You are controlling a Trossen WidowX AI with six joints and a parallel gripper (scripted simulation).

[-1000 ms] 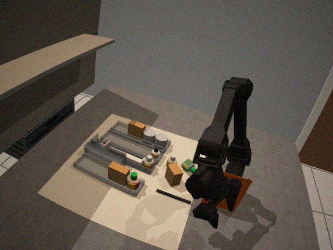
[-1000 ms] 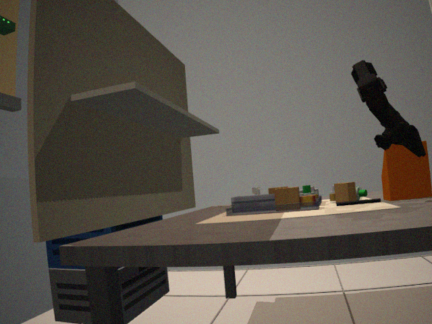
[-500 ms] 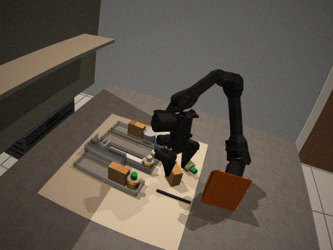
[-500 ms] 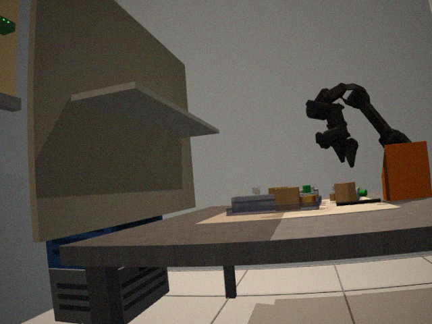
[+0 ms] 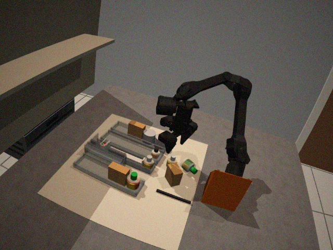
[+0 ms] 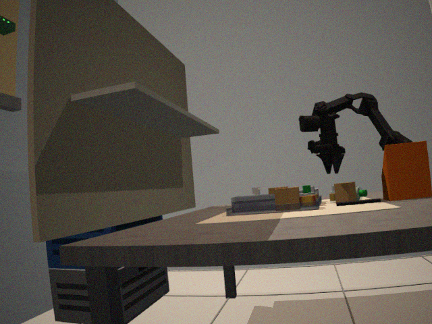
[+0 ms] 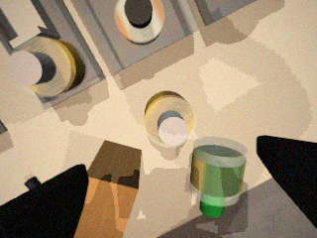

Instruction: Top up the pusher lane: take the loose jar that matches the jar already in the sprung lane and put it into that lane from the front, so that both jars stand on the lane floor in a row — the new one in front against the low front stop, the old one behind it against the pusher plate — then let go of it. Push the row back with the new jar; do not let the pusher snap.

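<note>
My gripper tip is now 160 mm to the right of the black bar, 100 mm above it and 70 mm past it. Also, from my gripper tip: sprung lane: 230 mm ahead, 90 mm below, 70 mm to the left.
</note>
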